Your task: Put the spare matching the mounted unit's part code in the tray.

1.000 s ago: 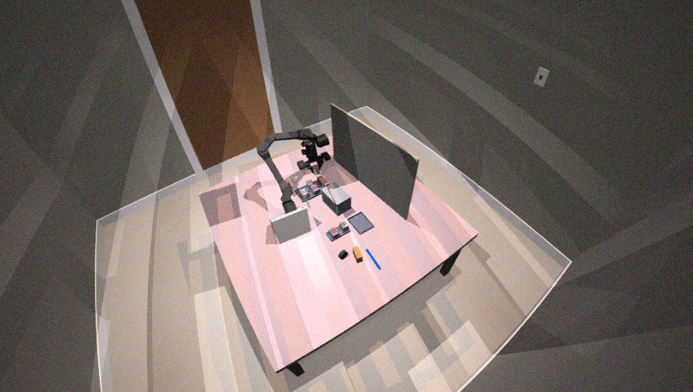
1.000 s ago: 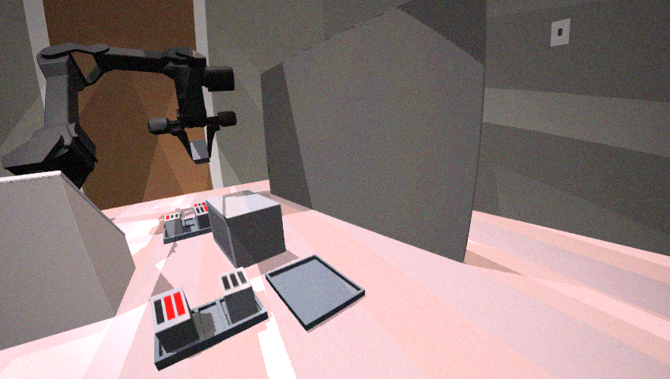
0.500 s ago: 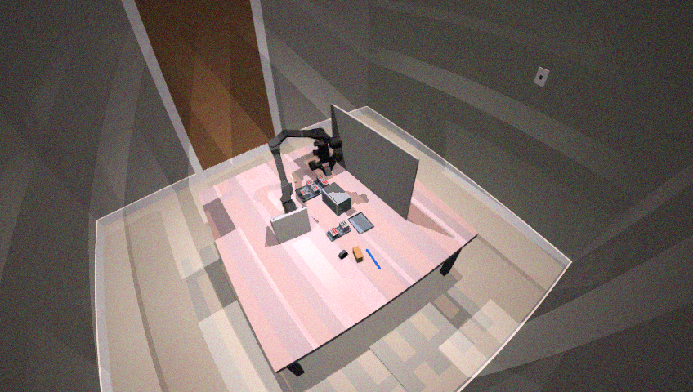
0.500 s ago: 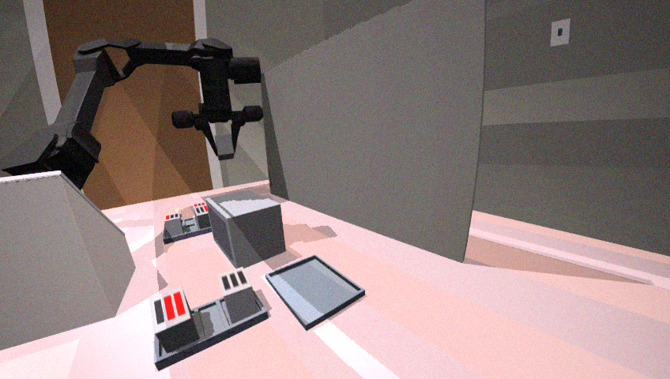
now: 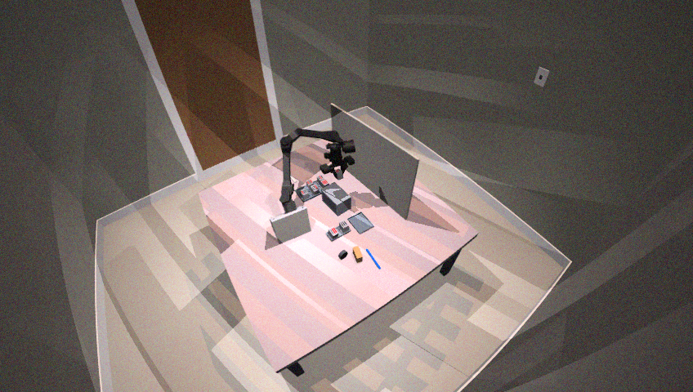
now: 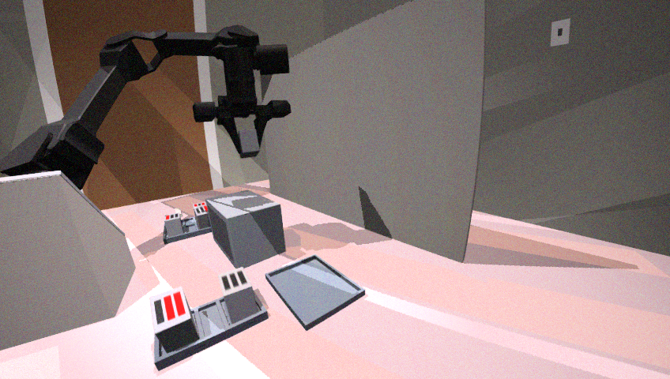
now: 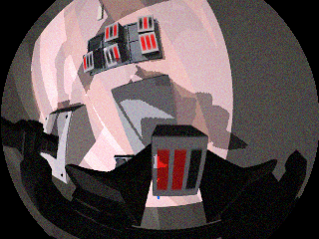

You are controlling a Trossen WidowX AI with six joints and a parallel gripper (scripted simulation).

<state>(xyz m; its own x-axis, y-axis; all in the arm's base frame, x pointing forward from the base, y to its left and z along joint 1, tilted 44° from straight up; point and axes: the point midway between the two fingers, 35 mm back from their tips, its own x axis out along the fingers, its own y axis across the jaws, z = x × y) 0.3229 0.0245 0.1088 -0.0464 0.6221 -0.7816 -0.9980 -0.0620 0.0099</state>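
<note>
The flat grey tray is 4 cm ahead of my gripper tip, 22 cm to the right of it and 19 cm below it. Also, from my gripper tip: grey spare 3 cm above; then tall grey panel 20 cm ahead, 3 cm to the left, 3 cm above; then mounted unit 4 cm behind, 2 cm to the right, 14 cm below.
</note>
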